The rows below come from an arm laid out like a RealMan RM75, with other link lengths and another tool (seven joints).
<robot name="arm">
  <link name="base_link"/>
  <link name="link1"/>
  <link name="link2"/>
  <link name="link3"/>
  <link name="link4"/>
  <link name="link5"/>
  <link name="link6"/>
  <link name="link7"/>
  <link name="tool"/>
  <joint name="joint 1" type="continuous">
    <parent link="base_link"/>
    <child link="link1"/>
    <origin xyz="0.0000 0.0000 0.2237"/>
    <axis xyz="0 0 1"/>
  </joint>
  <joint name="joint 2" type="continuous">
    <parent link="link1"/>
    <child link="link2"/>
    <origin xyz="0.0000 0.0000 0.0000"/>
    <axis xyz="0 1 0"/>
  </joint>
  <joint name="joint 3" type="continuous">
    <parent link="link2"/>
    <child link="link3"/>
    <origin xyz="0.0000 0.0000 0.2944"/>
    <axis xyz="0 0 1"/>
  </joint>
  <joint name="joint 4" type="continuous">
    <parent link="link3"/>
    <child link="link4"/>
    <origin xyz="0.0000 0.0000 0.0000"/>
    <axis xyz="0 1 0"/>
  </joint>
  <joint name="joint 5" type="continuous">
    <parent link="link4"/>
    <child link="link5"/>
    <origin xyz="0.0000 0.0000 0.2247"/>
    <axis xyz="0 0 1"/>
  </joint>
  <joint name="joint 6" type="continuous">
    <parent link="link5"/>
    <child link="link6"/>
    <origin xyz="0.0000 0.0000 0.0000"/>
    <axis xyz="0 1 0"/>
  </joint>
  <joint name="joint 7" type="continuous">
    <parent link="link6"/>
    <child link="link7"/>
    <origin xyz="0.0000 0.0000 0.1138"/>
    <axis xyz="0 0 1"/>
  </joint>
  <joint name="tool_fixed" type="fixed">
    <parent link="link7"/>
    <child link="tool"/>
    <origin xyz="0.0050 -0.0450 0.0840" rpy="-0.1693 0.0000 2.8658"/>
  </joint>
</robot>
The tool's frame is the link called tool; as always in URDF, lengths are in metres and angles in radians. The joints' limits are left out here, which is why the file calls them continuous.
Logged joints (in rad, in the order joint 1, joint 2, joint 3, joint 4, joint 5, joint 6, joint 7), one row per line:
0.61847 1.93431 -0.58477 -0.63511 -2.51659 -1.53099 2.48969
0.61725 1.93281 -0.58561 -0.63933 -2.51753 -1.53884 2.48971
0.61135 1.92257 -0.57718 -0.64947 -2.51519 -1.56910 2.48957
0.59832 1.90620 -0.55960 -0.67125 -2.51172 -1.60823 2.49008
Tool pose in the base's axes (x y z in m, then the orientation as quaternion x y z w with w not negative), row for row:
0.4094 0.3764 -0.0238 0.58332 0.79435 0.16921 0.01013
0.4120 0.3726 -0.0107 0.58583 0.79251 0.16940 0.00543
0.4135 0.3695 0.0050 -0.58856 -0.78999 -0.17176 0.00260
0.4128 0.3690 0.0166 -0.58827 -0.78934 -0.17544 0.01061
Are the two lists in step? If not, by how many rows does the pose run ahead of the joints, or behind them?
The pose runs 2 rows ahead of the joints: the pose in row i belongs to the joints in row i + 2.
